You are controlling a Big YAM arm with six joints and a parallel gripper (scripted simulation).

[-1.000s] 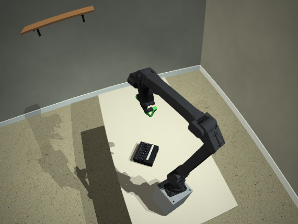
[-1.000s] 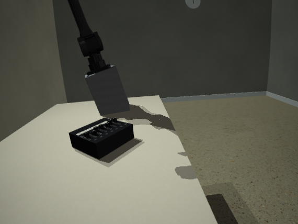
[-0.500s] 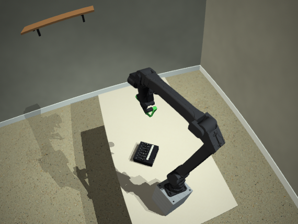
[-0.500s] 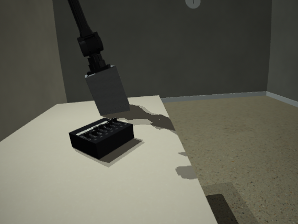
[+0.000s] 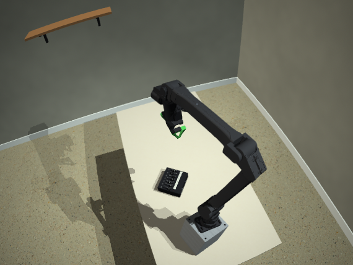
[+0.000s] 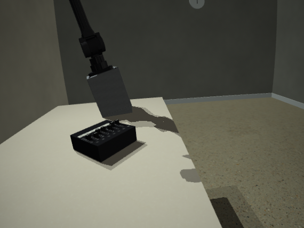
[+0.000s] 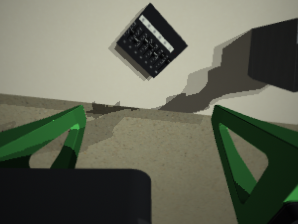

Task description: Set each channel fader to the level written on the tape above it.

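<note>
The channel 2 fader is 50 mm ahead of my hand, 30 mm to the left of it and 440 mm below it. Round my hand: master fader cap (50 mm behind, 90 mm to the left, 440 mm below); channel 1 fader cap (60 mm ahead, 440 mm below).
</note>
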